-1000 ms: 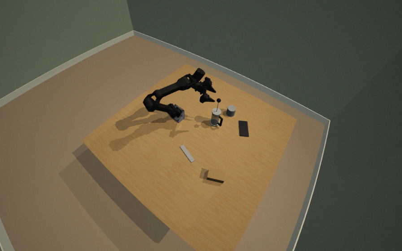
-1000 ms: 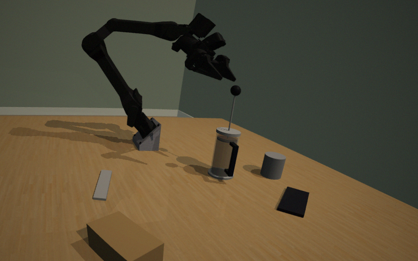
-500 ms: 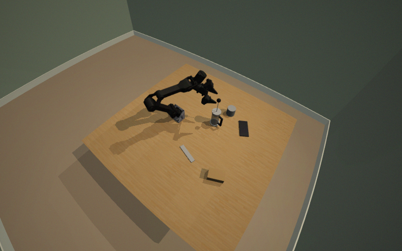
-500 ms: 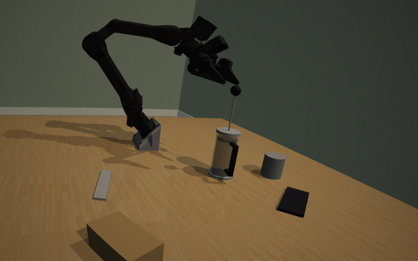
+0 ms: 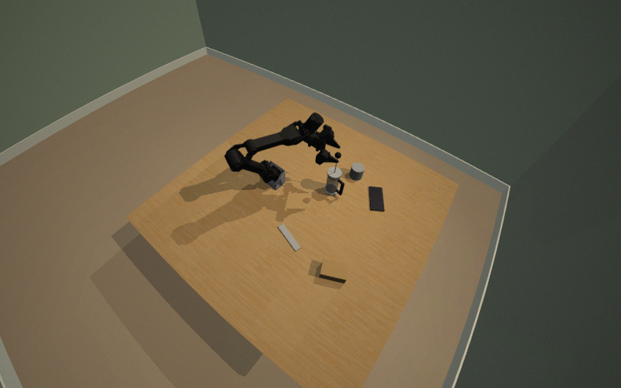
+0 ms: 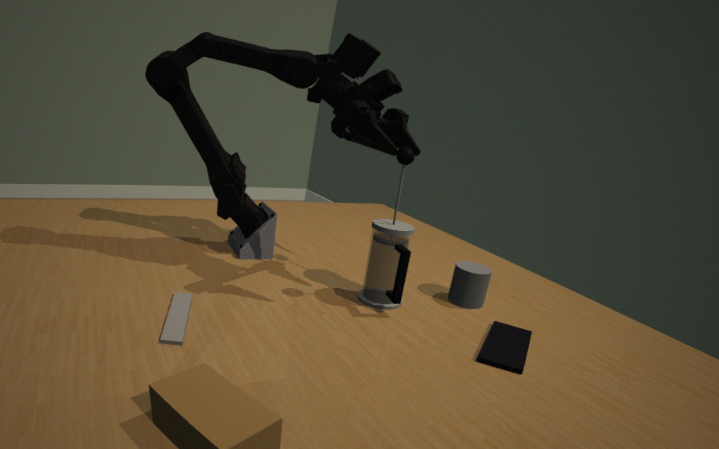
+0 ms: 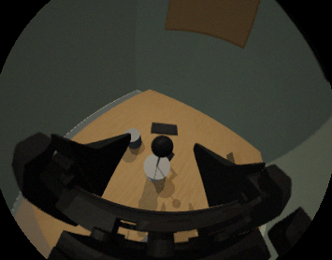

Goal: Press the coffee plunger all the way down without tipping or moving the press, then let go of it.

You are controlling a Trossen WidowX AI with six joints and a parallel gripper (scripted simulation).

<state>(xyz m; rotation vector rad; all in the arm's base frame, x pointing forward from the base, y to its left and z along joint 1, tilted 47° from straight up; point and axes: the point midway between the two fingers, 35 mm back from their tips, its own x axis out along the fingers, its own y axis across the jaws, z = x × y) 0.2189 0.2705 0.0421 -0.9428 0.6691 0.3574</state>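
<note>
Right now my gripper tip is 10 mm short of the glass coffee press and 130 mm above it. The rest, counted from my gripper tip: grey bar: 30 mm ahead, 350 mm to the right, 260 mm below; then grey cylinder: 30 mm ahead, 170 mm to the left, 220 mm below; then brown box: 290 mm ahead, 340 mm to the right, 230 mm below.
</note>
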